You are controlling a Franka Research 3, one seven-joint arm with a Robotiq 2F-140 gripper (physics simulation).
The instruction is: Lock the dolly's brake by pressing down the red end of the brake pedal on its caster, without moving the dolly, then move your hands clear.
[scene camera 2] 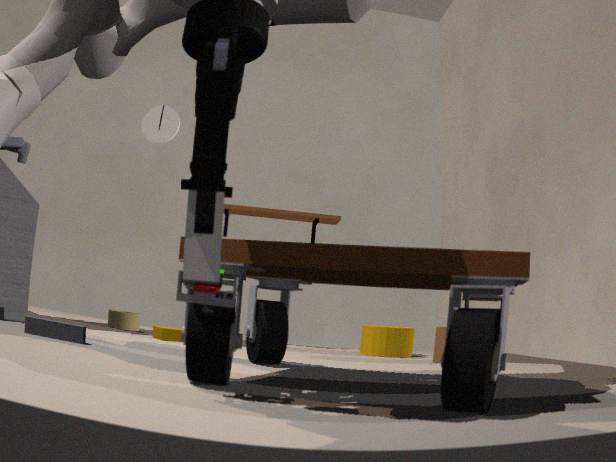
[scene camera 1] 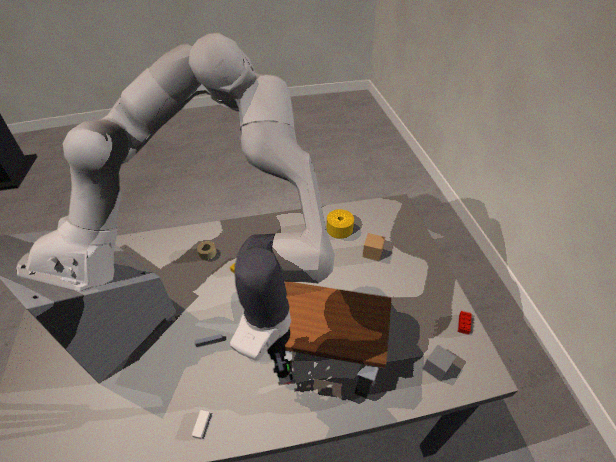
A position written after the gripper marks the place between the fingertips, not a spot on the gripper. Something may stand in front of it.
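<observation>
Gripper (scene camera 2: 201,282) in the picture. Wooden dolly (scene camera 2: 474,354), (scene camera 1: 343,325) in both scene camera 2 and scene camera 1. Yellow cylinder (scene camera 2: 382,341) in the picture.
</observation>
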